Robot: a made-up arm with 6 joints.
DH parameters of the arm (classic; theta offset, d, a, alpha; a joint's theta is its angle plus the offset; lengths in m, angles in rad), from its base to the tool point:
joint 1: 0 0.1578 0.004 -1.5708
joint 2: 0.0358 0 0.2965 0
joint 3: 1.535 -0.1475 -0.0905 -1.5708
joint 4: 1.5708 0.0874 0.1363 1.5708
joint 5: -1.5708 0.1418 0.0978 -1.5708
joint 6: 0 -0.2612 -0.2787 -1.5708
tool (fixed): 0 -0.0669 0 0
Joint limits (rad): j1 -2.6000..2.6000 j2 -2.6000..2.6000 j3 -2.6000..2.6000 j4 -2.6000..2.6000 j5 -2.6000..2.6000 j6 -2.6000..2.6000
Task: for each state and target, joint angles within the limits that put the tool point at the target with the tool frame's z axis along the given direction. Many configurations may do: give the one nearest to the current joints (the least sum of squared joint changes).
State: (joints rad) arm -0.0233 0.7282 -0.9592 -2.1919 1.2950 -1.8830
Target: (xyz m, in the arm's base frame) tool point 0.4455 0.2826 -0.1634 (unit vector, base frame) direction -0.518 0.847 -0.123
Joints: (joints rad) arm 0.4266 0.4358 -1.0156 -2.3317 1.8053 -2.3298
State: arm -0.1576 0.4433 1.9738 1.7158 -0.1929 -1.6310
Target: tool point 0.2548 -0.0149 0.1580 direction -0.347 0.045 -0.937
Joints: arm 0.1422 0.3269 1.5395 1.8013 -0.0270 -1.4681
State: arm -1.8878 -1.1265 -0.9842 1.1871 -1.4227 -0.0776
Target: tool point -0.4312 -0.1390 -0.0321 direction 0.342 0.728 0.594
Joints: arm -1.2143 -0.1872 -0.5805 0.5881 -1.2667 -0.0251
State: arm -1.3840 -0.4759 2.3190 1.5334 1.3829 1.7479
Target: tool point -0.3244 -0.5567 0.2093 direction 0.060 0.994 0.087
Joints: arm -0.9569 -0.9147 2.0981 1.0830 1.1760 1.3417
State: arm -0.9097 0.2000 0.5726 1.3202 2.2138 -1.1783
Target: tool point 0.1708 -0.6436 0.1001 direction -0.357 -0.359 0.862
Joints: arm -0.7911 0.6624 0.2115 0.5751 2.3062 -1.3779
